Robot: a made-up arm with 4 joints. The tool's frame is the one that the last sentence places. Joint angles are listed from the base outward.
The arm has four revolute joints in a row. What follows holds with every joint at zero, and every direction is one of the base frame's.
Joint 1 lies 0.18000 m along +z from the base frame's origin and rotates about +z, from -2.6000 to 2.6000 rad.
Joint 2 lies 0.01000 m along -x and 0.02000 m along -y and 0.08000 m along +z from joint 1 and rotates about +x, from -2.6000 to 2.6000 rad.
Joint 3 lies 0.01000 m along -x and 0.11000 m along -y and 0.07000 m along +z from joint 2 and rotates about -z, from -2.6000 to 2.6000 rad.
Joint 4 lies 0.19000 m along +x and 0.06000 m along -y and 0.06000 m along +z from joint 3 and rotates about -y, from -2.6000 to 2.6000 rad.
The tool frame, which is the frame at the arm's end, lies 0.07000 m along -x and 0.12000 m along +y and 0.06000 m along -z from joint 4; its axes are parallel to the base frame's.
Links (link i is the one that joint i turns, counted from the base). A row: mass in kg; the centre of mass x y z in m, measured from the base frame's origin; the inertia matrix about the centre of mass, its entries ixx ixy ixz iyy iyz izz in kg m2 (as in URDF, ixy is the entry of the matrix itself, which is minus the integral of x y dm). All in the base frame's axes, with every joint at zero. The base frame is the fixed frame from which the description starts. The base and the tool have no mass.
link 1: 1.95; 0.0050 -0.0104 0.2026; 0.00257 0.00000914 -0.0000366 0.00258 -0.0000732 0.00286
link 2: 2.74; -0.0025 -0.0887 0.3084; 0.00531 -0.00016 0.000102 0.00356 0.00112 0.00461
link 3: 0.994; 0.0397 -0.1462 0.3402; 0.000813 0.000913 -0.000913 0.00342 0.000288 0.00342
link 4: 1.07; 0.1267 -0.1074 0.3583; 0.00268 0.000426 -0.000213 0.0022 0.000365 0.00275
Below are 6 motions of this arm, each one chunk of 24 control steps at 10 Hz.
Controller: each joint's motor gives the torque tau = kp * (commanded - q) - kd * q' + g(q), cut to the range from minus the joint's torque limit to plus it. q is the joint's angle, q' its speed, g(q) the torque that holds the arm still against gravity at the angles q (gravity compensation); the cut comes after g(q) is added. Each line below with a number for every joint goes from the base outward.
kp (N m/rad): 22 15 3.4 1.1
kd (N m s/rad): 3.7 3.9 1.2 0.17
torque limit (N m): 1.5 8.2 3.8 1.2
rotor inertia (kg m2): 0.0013 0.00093 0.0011 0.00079
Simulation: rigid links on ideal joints. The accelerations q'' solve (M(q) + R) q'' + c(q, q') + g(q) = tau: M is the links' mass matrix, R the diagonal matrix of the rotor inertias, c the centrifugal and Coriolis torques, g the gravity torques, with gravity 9.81 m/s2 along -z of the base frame. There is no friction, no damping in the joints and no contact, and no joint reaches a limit. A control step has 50 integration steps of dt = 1/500 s. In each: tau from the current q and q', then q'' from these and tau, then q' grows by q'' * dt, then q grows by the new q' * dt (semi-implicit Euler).
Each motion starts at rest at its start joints. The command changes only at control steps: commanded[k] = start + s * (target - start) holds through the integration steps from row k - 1 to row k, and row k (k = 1, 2, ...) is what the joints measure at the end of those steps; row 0 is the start. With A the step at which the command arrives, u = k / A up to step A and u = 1 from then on. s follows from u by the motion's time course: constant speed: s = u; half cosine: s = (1 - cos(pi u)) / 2; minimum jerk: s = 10 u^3 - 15 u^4 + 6 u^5; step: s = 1 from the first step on.
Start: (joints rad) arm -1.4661 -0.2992 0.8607 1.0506
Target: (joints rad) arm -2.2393 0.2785 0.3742 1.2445
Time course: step
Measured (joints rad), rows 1 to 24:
1: -1.5883 -0.1542 0.6991 1.1749
2: -1.7850 -0.0013 0.5788 1.2480
3: -1.9947 0.0998 0.5401 1.2597
4: -2.1274 0.1661 0.5459 1.2503
5: -2.1964 0.2083 0.5407 1.2396
6: -2.2263 0.2345 0.5202 1.2348
7: -2.2365 0.2506 0.4926 1.2357
8: -2.2387 0.2605 0.4651 1.2386
9: -2.2386 0.2667 0.4416 1.2411
10: -2.2382 0.2706 0.4231 1.2426
11: -2.2380 0.2731 0.4094 1.2434
12: -2.2381 0.2748 0.3994 1.2438
13: -2.2383 0.2760 0.3923 1.2440
14: -2.2385 0.2768 0.3872 1.2441
15: -2.2387 0.2773 0.3835 1.2442
16: -2.2389 0.2777 0.3809 1.2443
17: -2.2390 0.2779 0.3790 1.2443
18: -2.2391 0.2781 0.3777 1.2444
19: -2.2392 0.2782 0.3767 1.2444
20: -2.2392 0.2783 0.3760 1.2444
21: -2.2392 0.2784 0.3755 1.2444
22: -2.2392 0.2784 0.3751 1.2445
23: -2.2393 0.2784 0.3749 1.2445
24: -2.2393 0.2785 0.3747 1.2445

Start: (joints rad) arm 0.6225 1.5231 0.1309 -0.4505
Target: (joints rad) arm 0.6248 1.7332 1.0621 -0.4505
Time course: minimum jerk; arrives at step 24
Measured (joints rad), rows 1 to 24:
1: 0.6225 1.5231 0.1310 -0.4505
2: 0.6225 1.5234 0.1319 -0.4506
3: 0.6225 1.5242 0.1349 -0.4507
4: 0.6225 1.5259 0.1412 -0.4509
5: 0.6226 1.5290 0.1524 -0.4511
6: 0.6226 1.5336 0.1696 -0.4513
7: 0.6227 1.5400 0.1936 -0.4515
8: 0.6229 1.5482 0.2250 -0.4517
9: 0.6230 1.5581 0.2636 -0.4518
10: 0.6232 1.5698 0.3094 -0.4519
11: 0.6234 1.5829 0.3614 -0.4519
12: 0.6236 1.5971 0.4188 -0.4519
13: 0.6238 1.6121 0.4802 -0.4518
14: 0.6240 1.6275 0.5442 -0.4516
15: 0.6242 1.6430 0.6091 -0.4513
16: 0.6243 1.6580 0.6734 -0.4509
17: 0.6244 1.6723 0.7355 -0.4505
18: 0.6245 1.6854 0.7936 -0.4501
19: 0.6245 1.6970 0.8466 -0.4496
20: 0.6245 1.7069 0.8934 -0.4492
21: 0.6245 1.7150 0.9331 -0.4489
22: 0.6245 1.7212 0.9656 -0.4487
23: 0.6245 1.7256 0.9909 -0.4487
24: 0.6245 1.7286 1.0098 -0.4488

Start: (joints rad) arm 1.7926 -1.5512 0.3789 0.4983
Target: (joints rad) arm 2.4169 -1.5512 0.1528 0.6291
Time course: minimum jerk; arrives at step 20
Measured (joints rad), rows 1 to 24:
1: 1.7929 -1.5512 0.3788 0.4984
2: 1.7951 -1.5511 0.3784 0.4992
3: 1.8013 -1.5509 0.3772 0.5010
4: 1.8135 -1.5507 0.3745 0.5042
5: 1.8330 -1.5505 0.3701 0.5090
6: 1.8604 -1.5504 0.3635 0.5153
7: 1.8959 -1.5503 0.3545 0.5233
8: 1.9386 -1.5504 0.3431 0.5326
9: 1.9873 -1.5505 0.3295 0.5430
10: 2.0404 -1.5507 0.3140 0.5542
11: 2.0958 -1.5510 0.2971 0.5657
12: 2.1516 -1.5513 0.2792 0.5770
13: 2.2055 -1.5516 0.2610 0.5878
14: 2.2554 -1.5519 0.2432 0.5975
15: 2.2997 -1.5522 0.2264 0.6060
16: 2.3369 -1.5524 0.2110 0.6129
17: 2.3661 -1.5526 0.1976 0.6182
18: 2.3872 -1.5527 0.1865 0.6220
19: 2.4007 -1.5527 0.1776 0.6244
20: 2.4084 -1.5525 0.1710 0.6259
21: 2.4124 -1.5523 0.1661 0.6270
22: 2.4145 -1.5521 0.1625 0.6278
23: 2.4157 -1.5519 0.1599 0.6283
24: 2.4162 -1.5517 0.1579 0.6286

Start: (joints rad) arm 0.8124 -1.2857 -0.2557 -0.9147
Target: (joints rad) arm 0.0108 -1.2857 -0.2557 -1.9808
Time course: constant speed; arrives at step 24
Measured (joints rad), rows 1 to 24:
1: 0.7979 -1.2860 -0.2570 -0.9332
2: 0.7745 -1.2861 -0.2575 -0.9660
3: 0.7465 -1.2861 -0.2574 -1.0056
4: 0.7159 -1.2860 -0.2572 -1.0480
5: 0.6840 -1.2860 -0.2569 -1.0917
6: 0.6514 -1.2859 -0.2567 -1.1359
7: 0.6185 -1.2859 -0.2564 -1.1803
8: 0.5853 -1.2859 -0.2563 -1.2247
9: 0.5520 -1.2859 -0.2561 -1.2692
10: 0.5186 -1.2858 -0.2560 -1.3137
11: 0.4853 -1.2858 -0.2559 -1.3582
12: 0.4519 -1.2858 -0.2559 -1.4027
13: 0.4185 -1.2858 -0.2558 -1.4472
14: 0.3851 -1.2858 -0.2558 -1.4917
15: 0.3517 -1.2858 -0.2558 -1.5362
16: 0.3183 -1.2859 -0.2558 -1.5807
17: 0.2849 -1.2859 -0.2557 -1.6252
18: 0.2514 -1.2859 -0.2557 -1.6697
19: 0.2180 -1.2859 -0.2557 -1.7142
20: 0.1846 -1.2859 -0.2557 -1.7586
21: 0.1512 -1.2859 -0.2557 -1.8031
22: 0.1178 -1.2859 -0.2557 -1.8476
23: 0.0844 -1.2859 -0.2557 -1.8921
24: 0.0510 -1.2859 -0.2557 -1.9365

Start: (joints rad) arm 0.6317 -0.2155 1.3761 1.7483
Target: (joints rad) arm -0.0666 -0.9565 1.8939 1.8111
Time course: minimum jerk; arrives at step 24
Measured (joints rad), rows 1 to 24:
1: 0.6315 -0.2156 1.3761 1.7482
2: 0.6304 -0.2165 1.3759 1.7479
3: 0.6269 -0.2192 1.3759 1.7474
4: 0.6194 -0.2252 1.3771 1.7470
5: 0.6066 -0.2358 1.3805 1.7471
6: 0.5876 -0.2520 1.3874 1.7480
7: 0.5618 -0.2743 1.3987 1.7500
8: 0.5292 -0.3030 1.4149 1.7532
9: 0.4904 -0.3379 1.4364 1.7575
10: 0.4459 -0.3785 1.4629 1.7627
11: 0.3971 -0.4242 1.4942 1.7687
12: 0.3451 -0.4738 1.5294 1.7751
13: 0.2914 -0.5264 1.5676 1.7818
14: 0.2376 -0.5805 1.6076 1.7884
15: 0.1853 -0.6348 1.6481 1.7949
16: 0.1358 -0.6880 1.6879 1.8010
17: 0.0904 -0.7386 1.7258 1.8066
18: 0.0502 -0.7853 1.7607 1.8115
19: 0.0159 -0.8269 1.7919 1.8155
20: -0.0119 -0.8627 1.8187 1.8186
21: -0.0331 -0.8919 1.8409 1.8207
22: -0.0481 -0.9143 1.8583 1.8216
23: -0.0574 -0.9305 1.8712 1.8215
24: -0.0625 -0.9411 1.8801 1.8204

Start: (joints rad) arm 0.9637 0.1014 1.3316 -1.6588
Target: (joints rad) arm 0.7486 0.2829 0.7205 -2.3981
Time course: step
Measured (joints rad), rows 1 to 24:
1: 0.8768 0.1410 1.1678 -1.9562
2: 0.8147 0.1894 1.0653 -2.2049
3: 0.7797 0.2267 0.9917 -2.3252
4: 0.7625 0.2504 0.9322 -2.3758
5: 0.7552 0.2639 0.8827 -2.3943
6: 0.7526 0.2714 0.8422 -2.3996
7: 0.7518 0.2755 0.8101 -2.4003
8: 0.7515 0.2778 0.7857 -2.3997
9: 0.7511 0.2792 0.7676 -2.3989
10: 0.7507 0.2802 0.7544 -2.3984
11: 0.7502 0.2809 0.7449 -2.3981
12: 0.7498 0.2814 0.7381 -2.3980
13: 0.7495 0.2818 0.7332 -2.3979
14: 0.7492 0.2821 0.7297 -2.3979
15: 0.7491 0.2823 0.7271 -2.3980
16: 0.7489 0.2825 0.7253 -2.3980
17: 0.7488 0.2826 0.7240 -2.3980
18: 0.7488 0.2827 0.7230 -2.3980
19: 0.7487 0.2827 0.7223 -2.3981
20: 0.7487 0.2828 0.7218 -2.3981
21: 0.7487 0.2828 0.7215 -2.3981
22: 0.7486 0.2828 0.7212 -2.3981
23: 0.7486 0.2829 0.7210 -2.3981
24: 0.7486 0.2829 0.7209 -2.3981

